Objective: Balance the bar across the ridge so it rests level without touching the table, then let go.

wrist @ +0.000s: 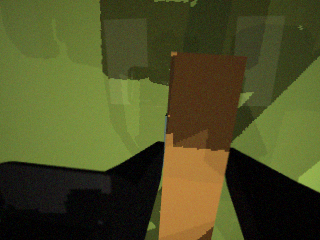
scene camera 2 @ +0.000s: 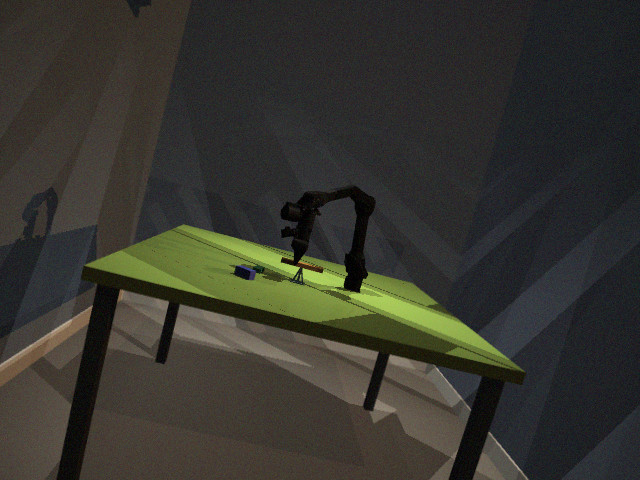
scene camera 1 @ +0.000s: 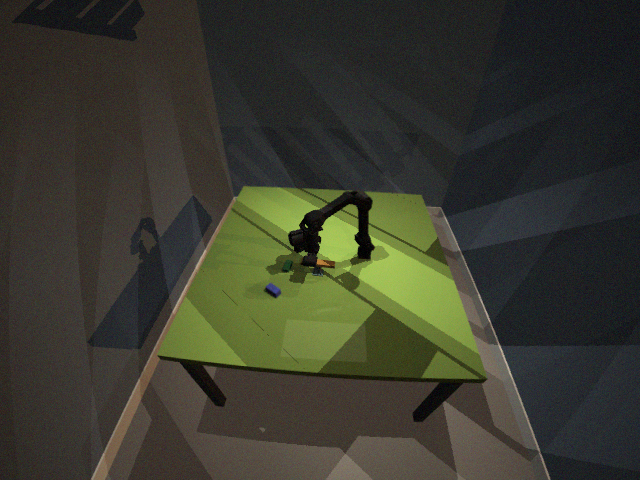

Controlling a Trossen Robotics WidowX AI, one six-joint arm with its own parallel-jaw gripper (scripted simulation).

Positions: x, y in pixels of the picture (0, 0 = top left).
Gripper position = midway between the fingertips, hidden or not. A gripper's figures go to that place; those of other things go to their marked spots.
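The gripper (wrist: 193, 151) is 0.11 m from the lens, while a bar (wrist: 204, 90) is 0.09 m from the lens.
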